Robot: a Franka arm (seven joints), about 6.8 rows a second.
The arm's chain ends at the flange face. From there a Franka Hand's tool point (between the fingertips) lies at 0.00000 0.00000 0.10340 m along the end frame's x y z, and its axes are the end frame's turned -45 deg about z.
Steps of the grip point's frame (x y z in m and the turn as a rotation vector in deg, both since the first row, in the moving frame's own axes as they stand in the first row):
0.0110 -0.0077 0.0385 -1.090 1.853 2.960
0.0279 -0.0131 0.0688 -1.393 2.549 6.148
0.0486 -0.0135 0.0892 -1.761 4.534 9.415
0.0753 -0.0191 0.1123 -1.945 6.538 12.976
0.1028 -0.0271 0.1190 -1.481 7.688 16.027
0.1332 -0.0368 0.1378 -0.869 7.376 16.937
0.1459 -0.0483 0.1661 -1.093 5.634 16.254
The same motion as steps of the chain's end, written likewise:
-0.0014 -0.0123 0.0386 0.540 2.081 2.960
0.0054 -0.0278 0.0689 0.817 2.787 6.148
0.0165 -0.0411 0.0896 1.961 4.451 9.415
0.0284 -0.0622 0.1130 3.248 5.998 12.976
0.0409 -0.0857 0.1200 4.389 6.483 16.027
0.0566 -0.1136 0.1387 4.601 5.830 16.937
0.0597 -0.1328 0.1666 3.211 4.757 16.254

